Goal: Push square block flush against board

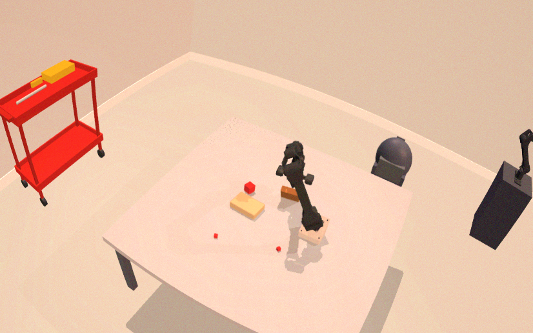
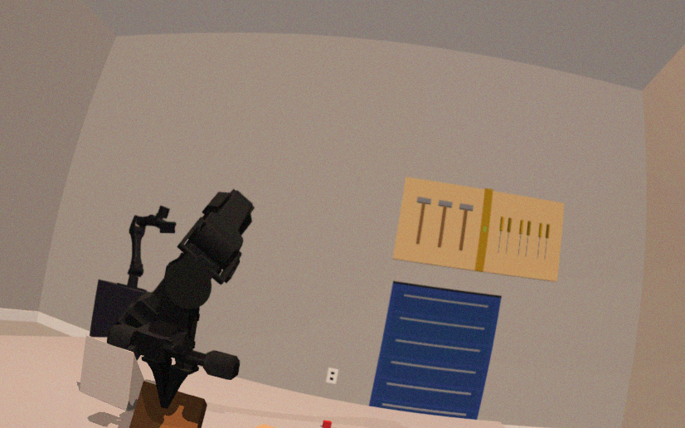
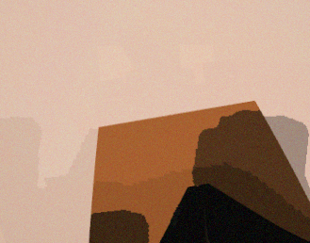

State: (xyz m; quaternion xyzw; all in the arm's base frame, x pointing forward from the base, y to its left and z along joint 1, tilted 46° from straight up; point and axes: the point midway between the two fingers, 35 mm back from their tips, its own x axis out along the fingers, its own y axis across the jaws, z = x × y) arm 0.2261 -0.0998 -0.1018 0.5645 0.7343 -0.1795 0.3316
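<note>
The square block is 40 mm below my gripper tip, 20 mm to the left of it and 10 mm behind it. Round my gripper tip: red piece: 190 mm ahead, 100 mm to the left, 60 mm below; tan board: 200 mm to the left, 130 mm ahead, 60 mm below.
</note>
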